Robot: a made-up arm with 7 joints. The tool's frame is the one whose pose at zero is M.
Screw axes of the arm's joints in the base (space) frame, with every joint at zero. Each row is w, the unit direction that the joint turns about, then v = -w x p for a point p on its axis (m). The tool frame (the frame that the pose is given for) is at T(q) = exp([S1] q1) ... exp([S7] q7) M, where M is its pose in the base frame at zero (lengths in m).
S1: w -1 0 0 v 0 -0.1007 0
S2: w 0 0 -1 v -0.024 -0.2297 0
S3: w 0 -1 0 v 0.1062 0 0.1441
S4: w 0 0 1 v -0.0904 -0.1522 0
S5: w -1 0 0 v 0 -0.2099 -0.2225
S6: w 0 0 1 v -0.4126 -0.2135 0
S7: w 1 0 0 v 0 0.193 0.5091
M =
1 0 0 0.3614
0 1 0 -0.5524
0 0 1 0.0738
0 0 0 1
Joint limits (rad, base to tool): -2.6..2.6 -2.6..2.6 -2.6..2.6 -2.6..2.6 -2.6..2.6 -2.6..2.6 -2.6..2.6
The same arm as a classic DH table. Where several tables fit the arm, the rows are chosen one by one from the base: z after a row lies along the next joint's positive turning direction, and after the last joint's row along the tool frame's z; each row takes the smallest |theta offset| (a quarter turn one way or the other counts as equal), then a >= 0, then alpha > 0; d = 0 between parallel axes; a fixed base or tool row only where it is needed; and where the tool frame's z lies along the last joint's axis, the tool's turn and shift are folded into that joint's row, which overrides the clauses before.
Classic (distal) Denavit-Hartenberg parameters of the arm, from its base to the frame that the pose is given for. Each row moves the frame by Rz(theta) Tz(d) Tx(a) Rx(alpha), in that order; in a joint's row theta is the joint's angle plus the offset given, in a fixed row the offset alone. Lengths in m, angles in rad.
base (fixed): d 0.1007  theta offset -1.5708  a 0  alpha 1.5708
joint 1: d 0.2297  theta offset 0  a -0.024  alpha 1.5708
joint 2: d -0.0055  theta offset -1.5708  a 0.0856  alpha -1.5708
joint 3: d 0.1144  theta offset 0  a 0.2963  alpha -1.5708
joint 4: d 0.1037  theta offset -1.5708  a 0.1321  alpha 1.5708
joint 5: d -0.0613  theta offset 0  a 0.1901  alpha -1.5708
joint 6: d -0.0169  theta offset 0  a 0.0965  alpha -1.5708
joint 7: d 0.1479  theta offset 0  a 0.0433  alpha 1.5708
tool (fixed): d -0.1192  theta offset 1.5708  a 0  alpha 0
Joint limits (rad, base to tool): -2.6..2.6 -2.6..2.6 -2.6..2.6 -2.6..2.6 -2.6..2.6 -2.6..2.6 -2.6..2.6

